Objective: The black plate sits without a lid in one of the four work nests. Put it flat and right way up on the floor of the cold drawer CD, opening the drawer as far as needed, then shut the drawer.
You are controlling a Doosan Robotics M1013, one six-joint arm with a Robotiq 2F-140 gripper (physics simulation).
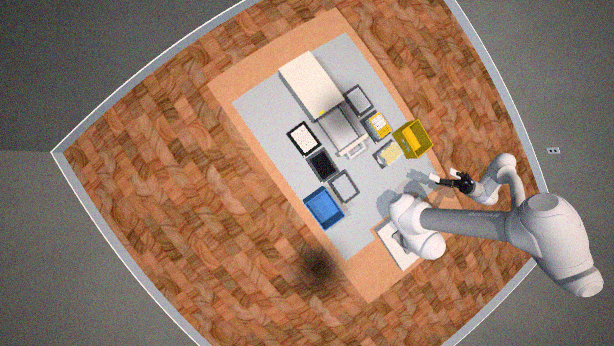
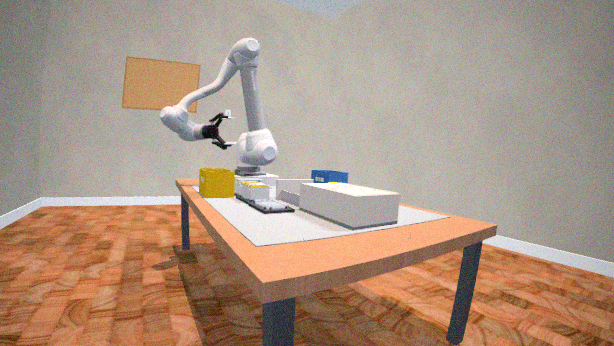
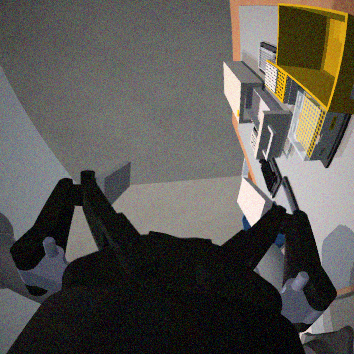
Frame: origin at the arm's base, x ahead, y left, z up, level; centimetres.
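Seen in the pictures: gripper, fingertip midpoint: (image 1: 438, 173) (image 2: 234, 130) (image 3: 184, 181); arm's base at its link origin: (image 2: 248, 174).
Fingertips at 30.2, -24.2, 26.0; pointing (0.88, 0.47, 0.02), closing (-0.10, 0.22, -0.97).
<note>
Offsets run from my fingertips to a thing's top centre, as dx, dy, dz.
The black plate {+36.1, +35.5, -29.1} (image 1: 322, 165) (image 3: 270, 176) lies without a lid in a grey-edged nest beside the open drawer; its fine detail is too small to tell. The drawer (image 1: 340, 128) (image 3: 272, 135) is pulled out of the cream housing {+72.0, +12.6, -21.2} (image 1: 311, 82) (image 2: 350, 205) (image 3: 236, 92), its handle side towards the arm; its label is not readable. My gripper (image 1: 444, 175) (image 2: 229, 129) (image 3: 184, 181) is wide open with no object between its fingers. It is held sideways, high above the table's edge near the yellow bin, well away from the plate and drawer.
A yellow bin {+12.4, -13.7, -19.8} (image 1: 413, 139) (image 2: 217, 183) (image 3: 305, 50), a yellow rack {+31.8, -2.7, -24.1} (image 1: 378, 125) and a pale yellow item {+15.3, +2.4, -24.3} (image 1: 389, 152) stand on one side of the drawer. A black-rimmed white item {+53.6, +33.5, -29.1} (image 1: 303, 138), a grey frame {+18.9, +34.6, -29.8} (image 1: 344, 186) and a blue bin {+19.9, +50.8, -19.8} (image 1: 324, 207) (image 2: 330, 176) stand on the other.
</note>
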